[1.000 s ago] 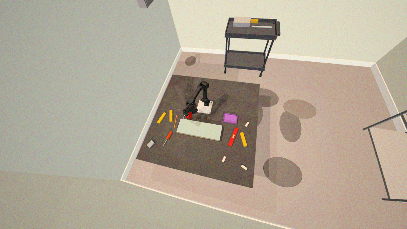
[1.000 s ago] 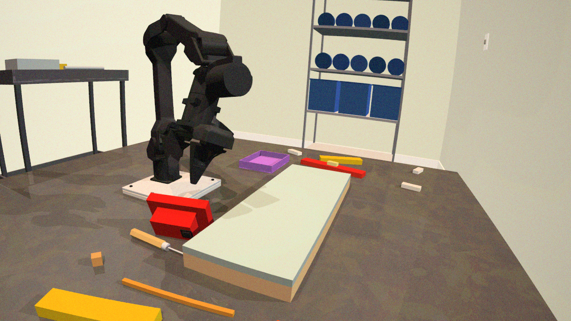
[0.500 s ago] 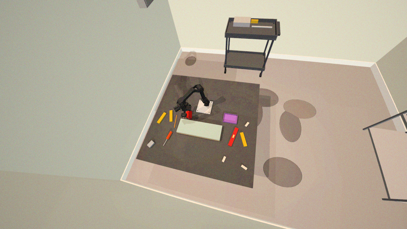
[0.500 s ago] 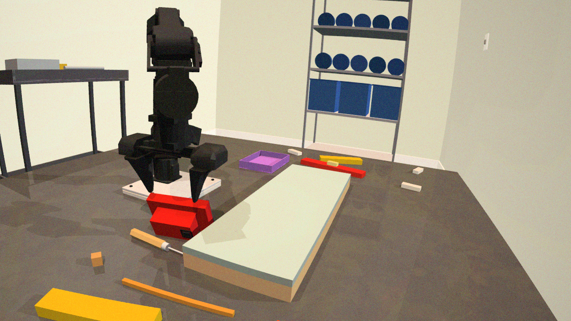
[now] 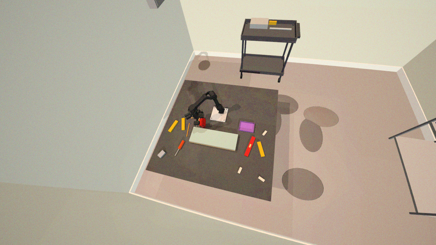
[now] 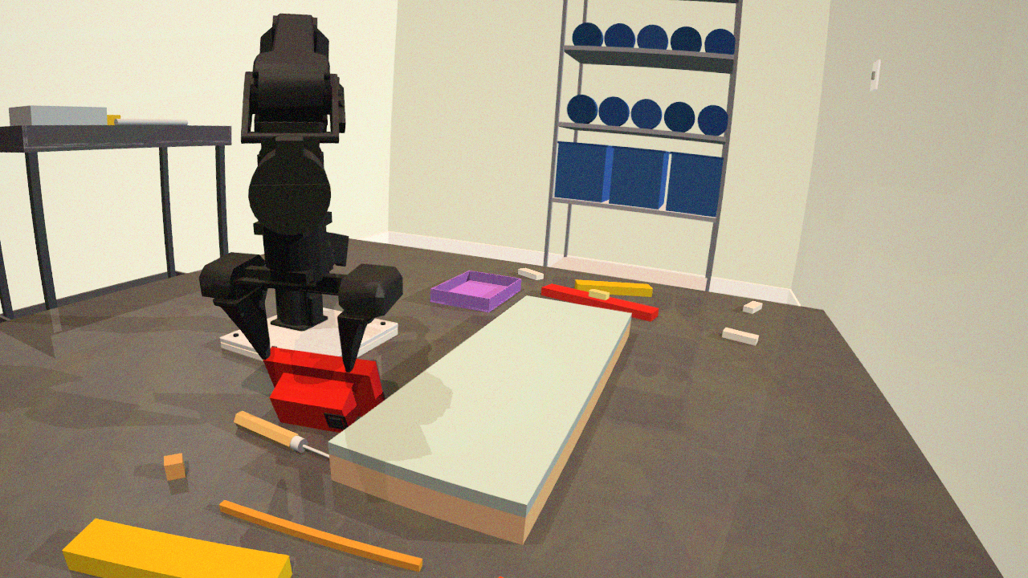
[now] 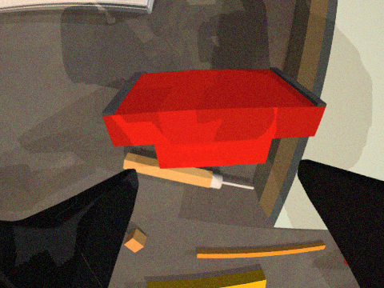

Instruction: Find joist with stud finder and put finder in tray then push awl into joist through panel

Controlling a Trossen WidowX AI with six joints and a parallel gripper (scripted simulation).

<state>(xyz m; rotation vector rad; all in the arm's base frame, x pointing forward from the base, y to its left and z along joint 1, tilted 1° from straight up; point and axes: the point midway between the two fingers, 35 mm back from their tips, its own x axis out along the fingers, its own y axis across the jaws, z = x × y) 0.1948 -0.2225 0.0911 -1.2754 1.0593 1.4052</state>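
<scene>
The red stud finder lies 10 mm ahead of my gripper tip, 10 mm to the left of it and 50 mm below it. Also, from my gripper tip: awl 40 mm to the right, 70 mm below; then small orange cube 60 mm behind, 130 mm to the right, 70 mm below; then square indicator light 30 mm ahead, 60 mm below.
</scene>
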